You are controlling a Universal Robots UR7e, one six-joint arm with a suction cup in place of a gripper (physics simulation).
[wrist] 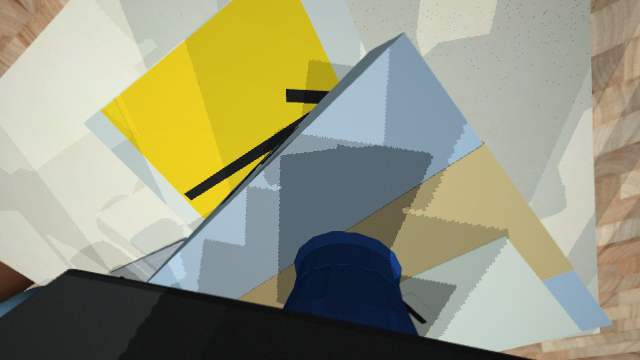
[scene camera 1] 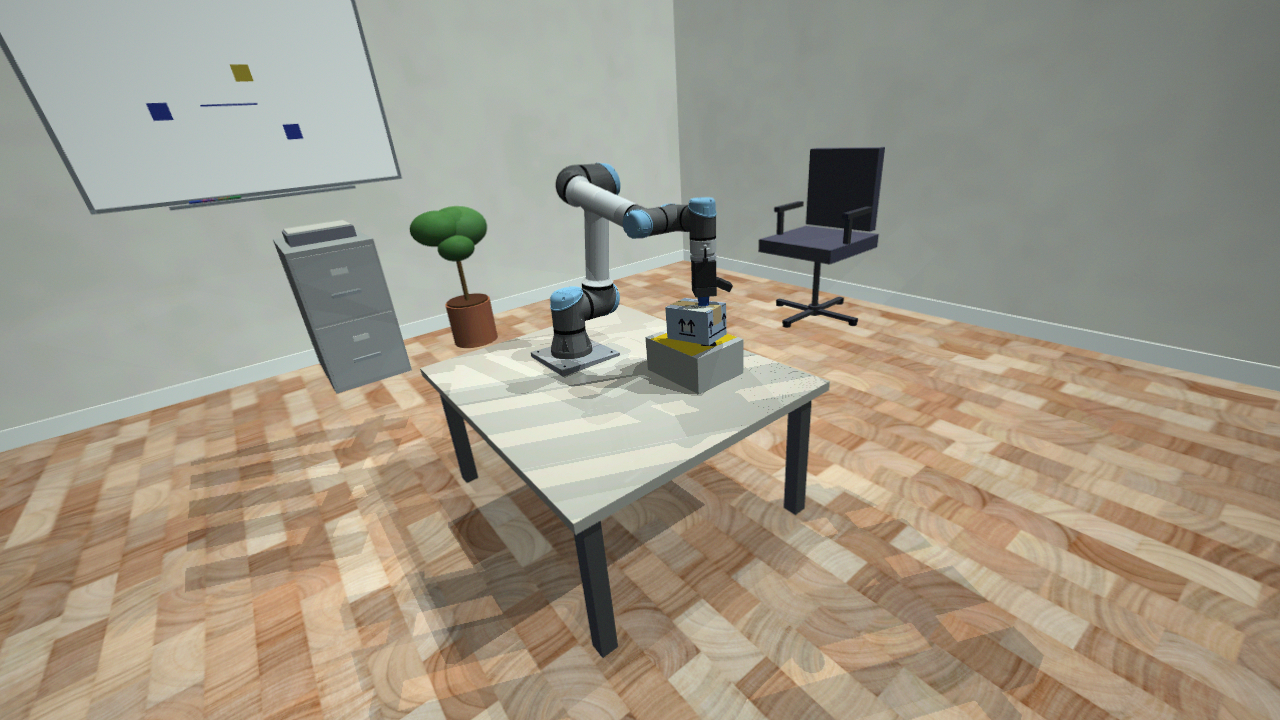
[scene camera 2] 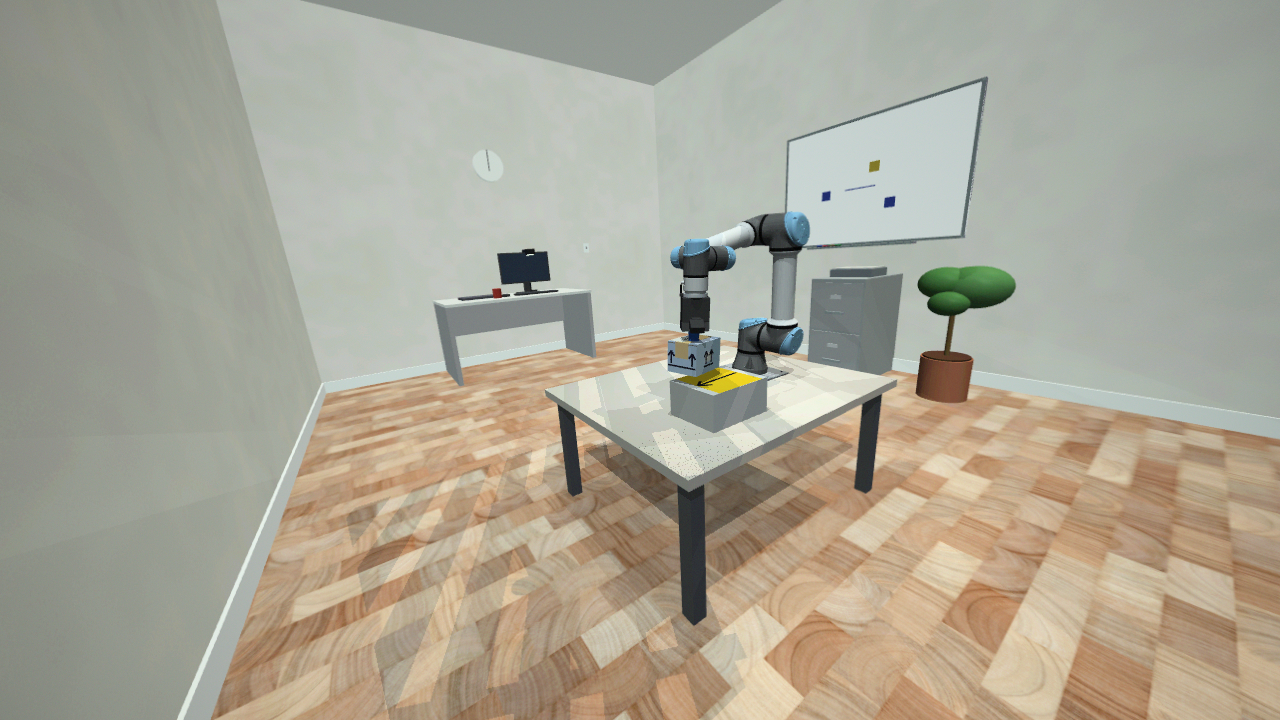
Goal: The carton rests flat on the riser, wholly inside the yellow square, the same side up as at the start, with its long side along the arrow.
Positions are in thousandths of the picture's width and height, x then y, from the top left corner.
Labels:
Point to a carton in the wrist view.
604,426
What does the grey riser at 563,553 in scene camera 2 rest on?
The table.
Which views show the carton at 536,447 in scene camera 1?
The wrist view, scene camera 1 and scene camera 2: all of them.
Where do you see a grey riser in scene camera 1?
545,510

